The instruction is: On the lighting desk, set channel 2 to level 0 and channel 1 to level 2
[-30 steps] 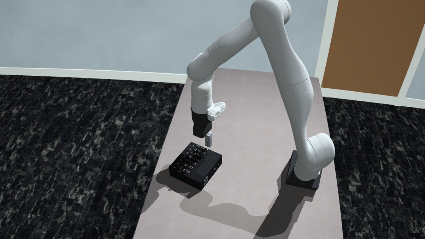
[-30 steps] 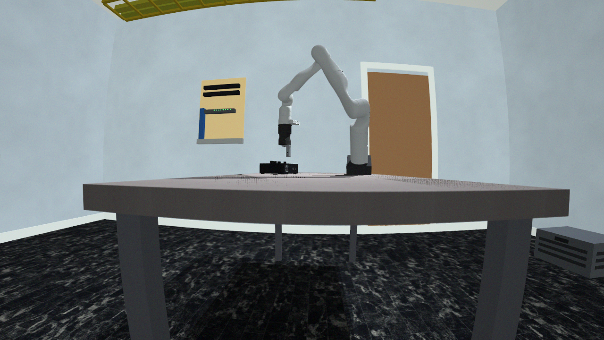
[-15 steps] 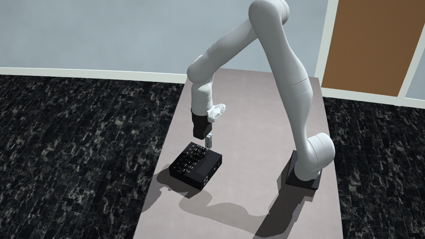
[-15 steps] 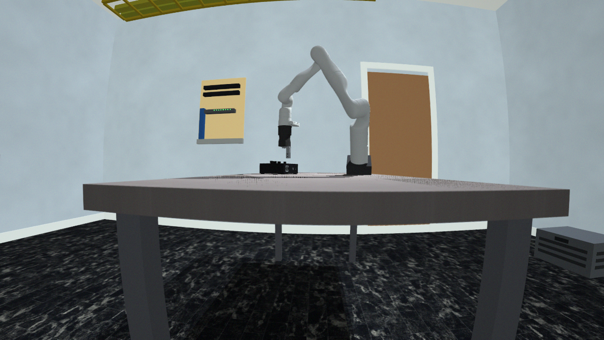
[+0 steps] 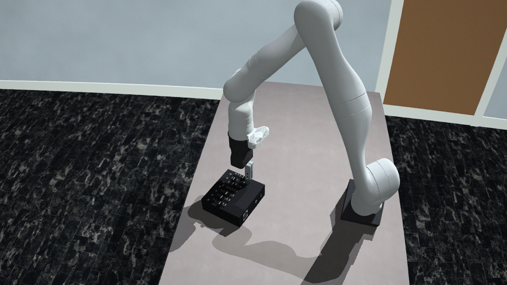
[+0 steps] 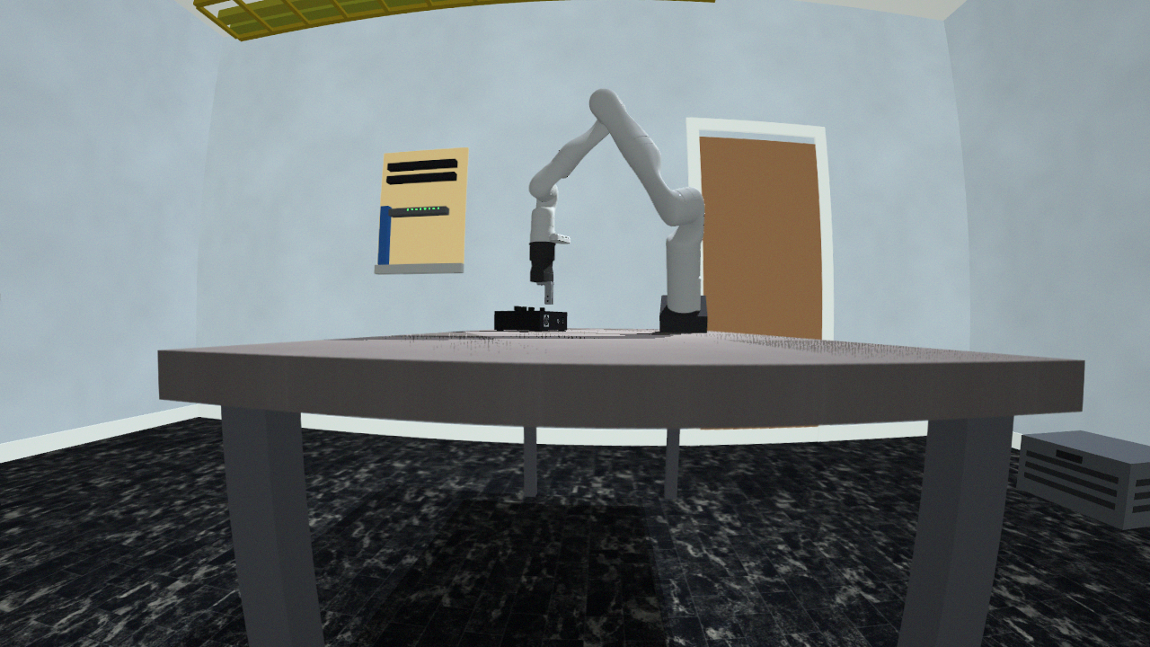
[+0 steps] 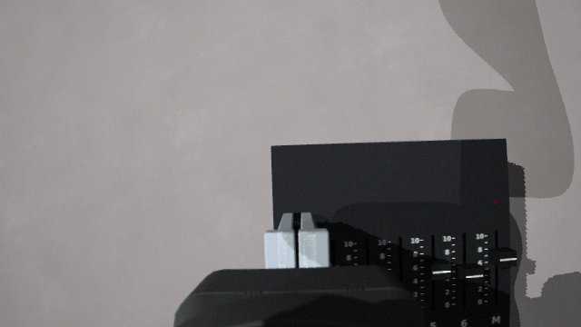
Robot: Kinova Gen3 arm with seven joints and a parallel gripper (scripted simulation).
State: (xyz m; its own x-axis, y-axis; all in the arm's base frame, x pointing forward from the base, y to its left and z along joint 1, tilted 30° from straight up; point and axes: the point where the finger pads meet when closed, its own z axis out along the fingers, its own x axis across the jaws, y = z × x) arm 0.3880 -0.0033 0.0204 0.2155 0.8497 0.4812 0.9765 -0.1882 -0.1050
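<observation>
My gripper is now 20 mm short of the channel 1 cap and 30 mm above it. Also, from my hand: channel 2 cap 50 mm ahead, 10 mm to the left, 30 mm below; channel 3 cap 40 mm ahead, 40 mm to the left, 30 mm below; channel 4 cap 70 mm ahead, 50 mm to the left, 30 mm below.
</observation>
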